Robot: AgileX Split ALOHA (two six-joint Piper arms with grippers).
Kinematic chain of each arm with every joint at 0, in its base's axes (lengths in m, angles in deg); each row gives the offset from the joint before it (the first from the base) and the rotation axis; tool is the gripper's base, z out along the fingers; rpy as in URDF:
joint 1: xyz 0 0 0.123 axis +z
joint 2: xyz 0 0 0 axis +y
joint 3: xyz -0.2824 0 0.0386 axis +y
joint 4: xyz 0.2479 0 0.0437 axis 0.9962 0 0.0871
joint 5: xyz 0 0 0 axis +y
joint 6: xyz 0.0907 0 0.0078 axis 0.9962 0 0.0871
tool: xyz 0 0 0 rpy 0 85 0
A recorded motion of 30 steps. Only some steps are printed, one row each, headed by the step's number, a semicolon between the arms.
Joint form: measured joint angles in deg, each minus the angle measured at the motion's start. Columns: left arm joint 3, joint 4, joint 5, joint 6, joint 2, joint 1; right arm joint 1, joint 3, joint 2, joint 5, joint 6, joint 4.
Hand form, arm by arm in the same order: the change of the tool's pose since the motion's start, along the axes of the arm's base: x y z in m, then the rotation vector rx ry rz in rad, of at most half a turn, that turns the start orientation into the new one. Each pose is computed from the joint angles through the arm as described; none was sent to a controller.
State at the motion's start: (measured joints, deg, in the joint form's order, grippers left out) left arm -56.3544 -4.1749 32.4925 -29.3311 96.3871 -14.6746; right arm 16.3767 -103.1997 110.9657 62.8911 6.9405 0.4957
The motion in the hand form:
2: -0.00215 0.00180 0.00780 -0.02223 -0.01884 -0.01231; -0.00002 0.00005 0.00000 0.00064 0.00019 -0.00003
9: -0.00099 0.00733 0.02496 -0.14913 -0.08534 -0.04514; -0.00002 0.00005 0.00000 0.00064 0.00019 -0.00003
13: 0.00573 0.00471 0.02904 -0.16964 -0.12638 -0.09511; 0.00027 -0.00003 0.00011 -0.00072 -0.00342 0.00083
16: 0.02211 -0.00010 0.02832 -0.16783 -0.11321 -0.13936; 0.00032 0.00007 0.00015 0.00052 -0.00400 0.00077
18: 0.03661 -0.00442 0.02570 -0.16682 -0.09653 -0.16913; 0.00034 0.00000 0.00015 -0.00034 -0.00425 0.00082
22: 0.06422 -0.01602 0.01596 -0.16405 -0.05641 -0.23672; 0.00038 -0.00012 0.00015 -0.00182 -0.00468 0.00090
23: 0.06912 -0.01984 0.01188 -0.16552 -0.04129 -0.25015; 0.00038 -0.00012 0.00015 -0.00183 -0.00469 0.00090
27: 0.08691 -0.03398 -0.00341 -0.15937 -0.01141 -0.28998; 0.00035 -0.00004 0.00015 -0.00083 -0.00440 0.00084
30: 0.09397 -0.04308 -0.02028 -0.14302 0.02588 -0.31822; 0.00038 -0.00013 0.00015 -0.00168 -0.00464 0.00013
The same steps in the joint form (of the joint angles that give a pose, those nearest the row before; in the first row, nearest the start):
2: 0.18 -2.61 0.13 3.03 -1.52 0.62; 0.00 0.00 0.00 0.00 0.00 0.04
9: 0.18 -18.16 -0.62 18.39 -4.01 3.87; 0.00 0.00 0.00 0.00 0.00 0.04
13: -1.09 -22.92 -1.29 25.18 -3.34 4.21; 0.00 0.00 0.00 -0.18 -0.05 -0.07
16: -5.51 -23.38 1.00 27.45 0.17 4.21; 0.00 0.00 0.00 -0.23 -0.05 -0.02
18: -9.43 -23.38 2.96 28.53 3.46 4.14; 0.00 0.00 0.00 -0.23 -0.05 -0.07
22: -17.34 -23.20 6.97 30.52 10.37 3.52; 0.00 0.00 0.00 -0.23 -0.05 -0.15
23: -18.87 -23.20 7.84 30.69 11.96 3.18; 0.00 0.00 0.00 -0.23 -0.05 -0.16
27: -24.16 -22.58 9.36 30.81 17.48 1.79; 0.00 0.00 0.00 -0.23 -0.05 -0.10
30: -26.47 -21.44 10.12 30.64 21.12 0.71; 0.00 0.00 0.00 -0.23 0.00 -0.17

